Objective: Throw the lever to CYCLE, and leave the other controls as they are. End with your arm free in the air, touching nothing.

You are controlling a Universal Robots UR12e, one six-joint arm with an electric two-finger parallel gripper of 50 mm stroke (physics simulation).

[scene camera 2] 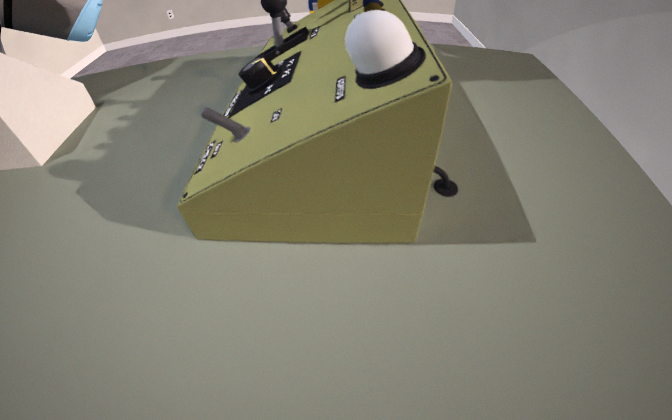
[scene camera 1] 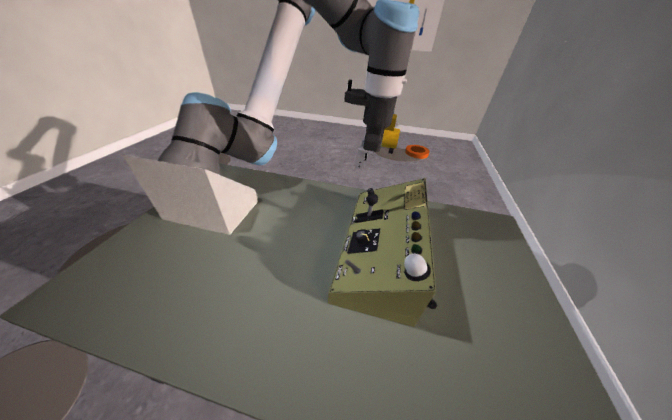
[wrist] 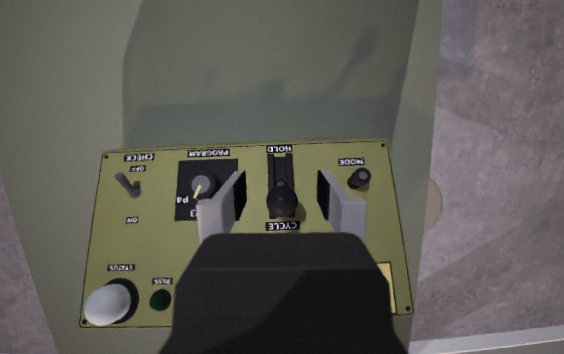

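Observation:
The lever has a round black knob on a grey shaft and rises from a slot in the green control box. In the wrist view its knob is at the CYCLE end of the slot, beside the CYCLE label and away from HOLD. The lever leans toward CYCLE. My gripper is open and empty. It hangs in the air above the lever, apart from it and from the box. The gripper does not show in scene camera 2.
The CHECK toggle tilts toward OFF. The PROGRAM knob and the MODE control flank the lever. The white STATUS dome stands at a corner. A cable leaves the box's back.

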